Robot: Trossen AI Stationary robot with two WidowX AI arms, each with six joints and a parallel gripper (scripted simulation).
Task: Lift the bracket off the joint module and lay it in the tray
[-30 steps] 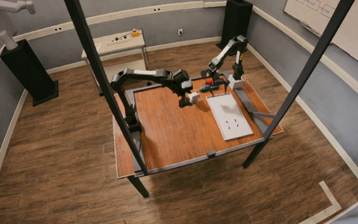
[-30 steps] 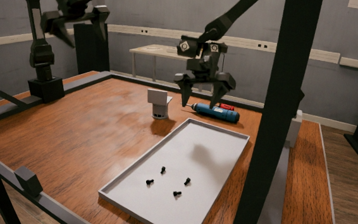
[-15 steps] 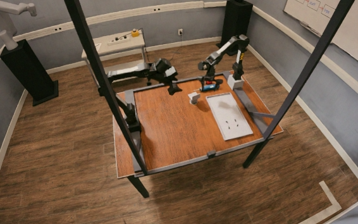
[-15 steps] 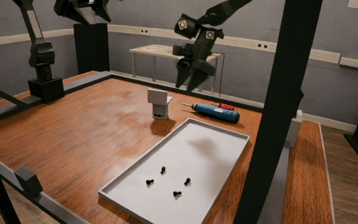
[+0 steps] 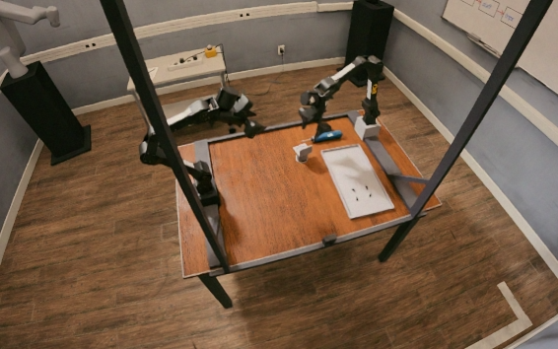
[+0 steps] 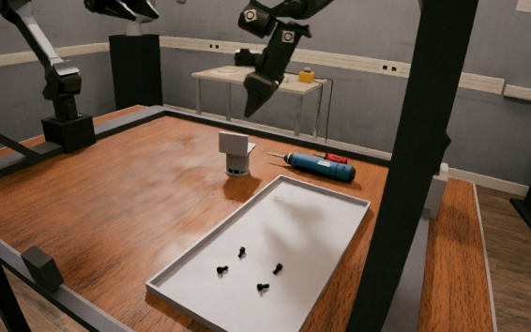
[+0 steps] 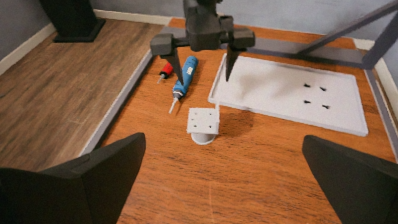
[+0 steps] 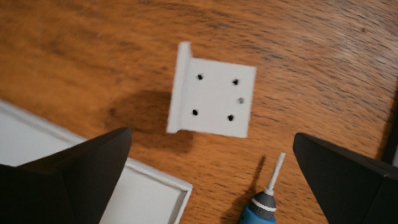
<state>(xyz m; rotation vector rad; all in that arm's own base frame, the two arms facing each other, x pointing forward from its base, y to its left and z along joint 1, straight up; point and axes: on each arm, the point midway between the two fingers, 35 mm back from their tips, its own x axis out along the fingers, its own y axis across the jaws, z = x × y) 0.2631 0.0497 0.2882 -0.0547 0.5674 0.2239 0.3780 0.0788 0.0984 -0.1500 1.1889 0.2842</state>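
Now: right hand 120 mm above the bracket and 40 mm to the right of it. The rest, counted from my right hand: red tool 180 mm to the right, 170 mm below, 130 mm ahead; joint module 160 mm below, 40 mm to the left; tray 240 mm behind, 180 mm below, 120 mm to the right.
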